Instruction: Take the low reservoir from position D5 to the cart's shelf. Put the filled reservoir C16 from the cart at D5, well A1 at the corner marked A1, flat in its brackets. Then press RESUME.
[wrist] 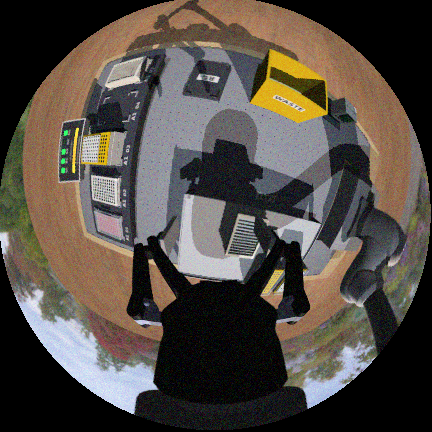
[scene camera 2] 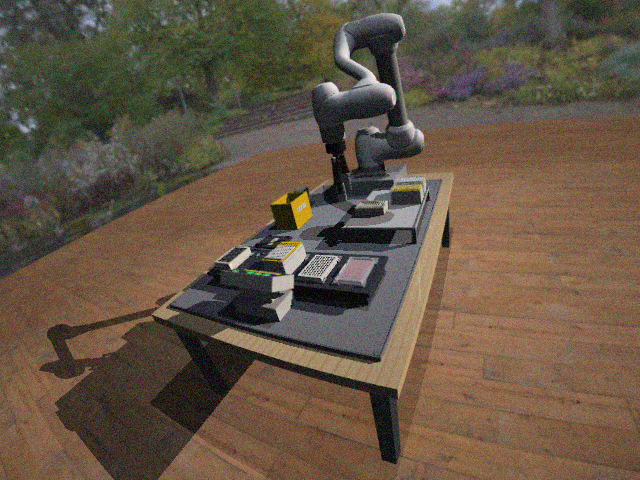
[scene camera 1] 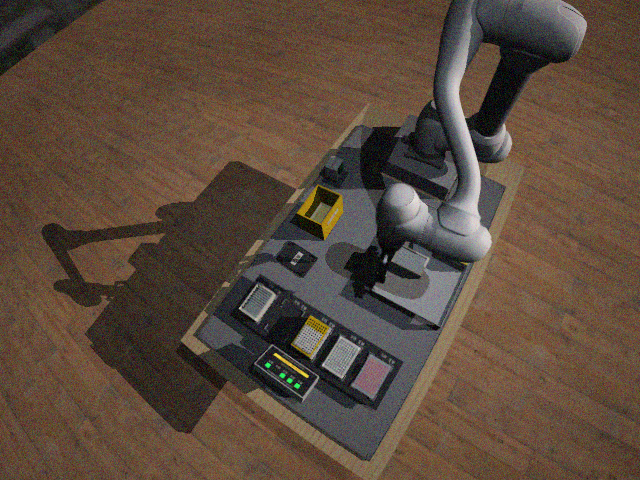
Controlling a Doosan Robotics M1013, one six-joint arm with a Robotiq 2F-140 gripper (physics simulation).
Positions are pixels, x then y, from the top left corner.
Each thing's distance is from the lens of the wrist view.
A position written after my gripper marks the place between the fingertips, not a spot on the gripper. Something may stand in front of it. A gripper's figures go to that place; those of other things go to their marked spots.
my gripper (wrist: 216,223): 22 cm
yellow waste bin (wrist: 312,102): 34 cm
grey cart shelf (wrist: 206,221): 34 cm
